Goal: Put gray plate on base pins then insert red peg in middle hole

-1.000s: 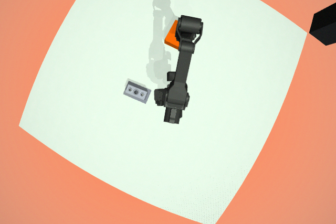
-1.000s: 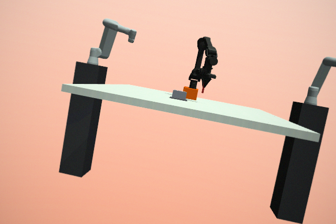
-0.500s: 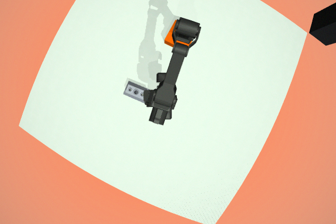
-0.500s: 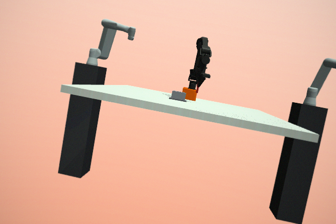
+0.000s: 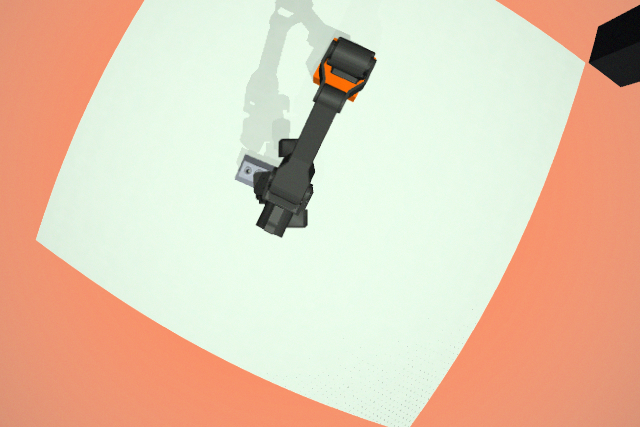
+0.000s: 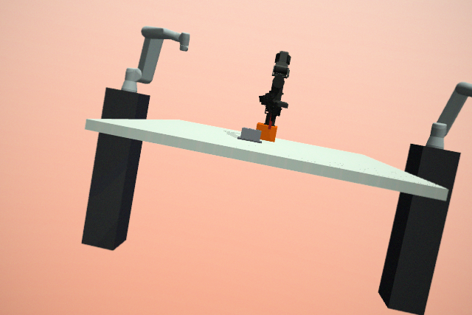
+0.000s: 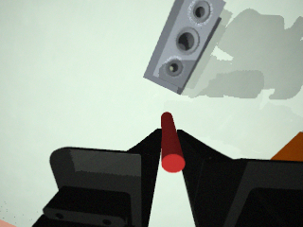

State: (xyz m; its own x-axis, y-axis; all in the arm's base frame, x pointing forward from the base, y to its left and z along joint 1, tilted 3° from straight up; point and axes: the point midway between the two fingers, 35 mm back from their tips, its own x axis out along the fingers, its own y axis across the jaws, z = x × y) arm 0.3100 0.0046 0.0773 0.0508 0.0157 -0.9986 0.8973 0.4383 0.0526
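The gray plate lies 2 cm ahead of my gripper tip, 8 cm to the right of it and 7 cm below it. The rest, counted from my gripper tip: red peg right at my gripper tip.
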